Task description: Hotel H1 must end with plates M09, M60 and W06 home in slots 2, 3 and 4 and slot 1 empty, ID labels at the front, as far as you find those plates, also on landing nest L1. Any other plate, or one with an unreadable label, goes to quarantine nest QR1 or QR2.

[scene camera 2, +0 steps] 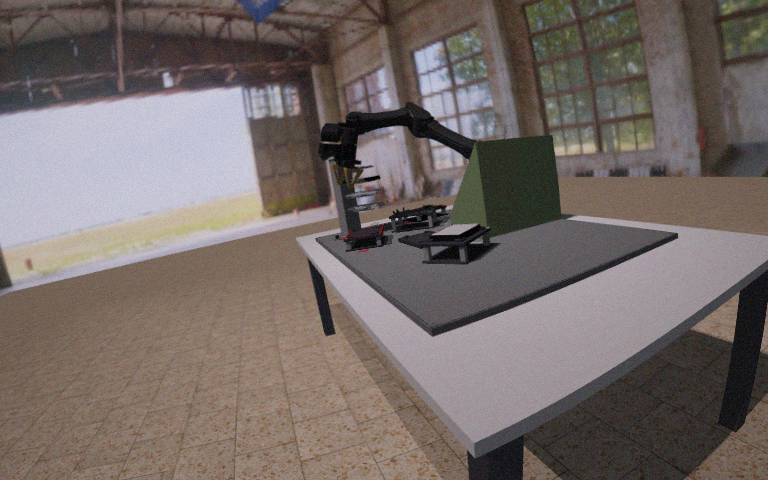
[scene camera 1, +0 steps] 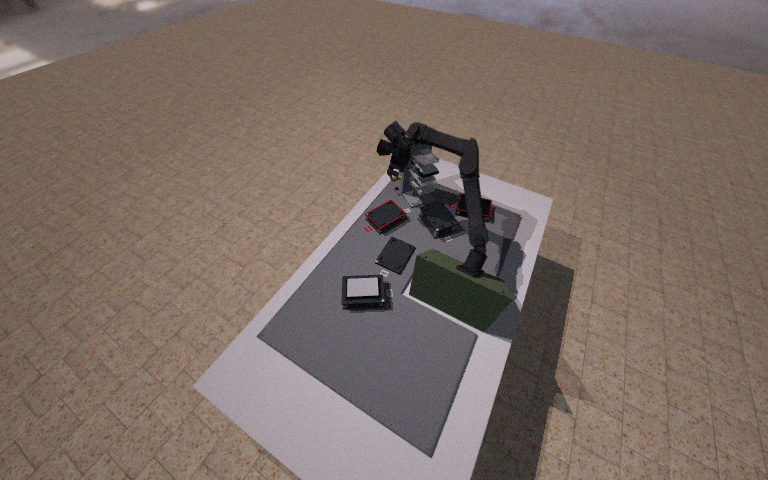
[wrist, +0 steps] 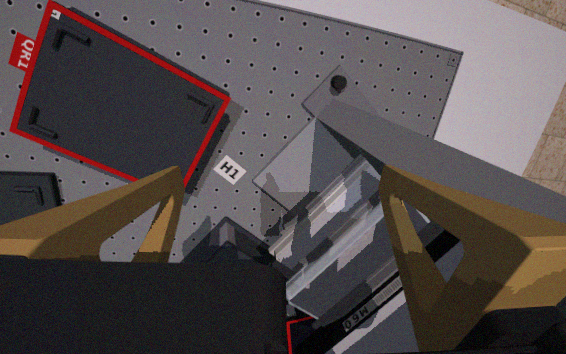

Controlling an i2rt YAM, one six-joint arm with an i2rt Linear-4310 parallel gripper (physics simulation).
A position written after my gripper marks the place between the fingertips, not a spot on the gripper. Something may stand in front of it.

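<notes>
Gripper state: my gripper [wrist: 281, 176] is open and holds nothing. Also present: a dark nest marked N6 [wrist: 35, 192].
</notes>
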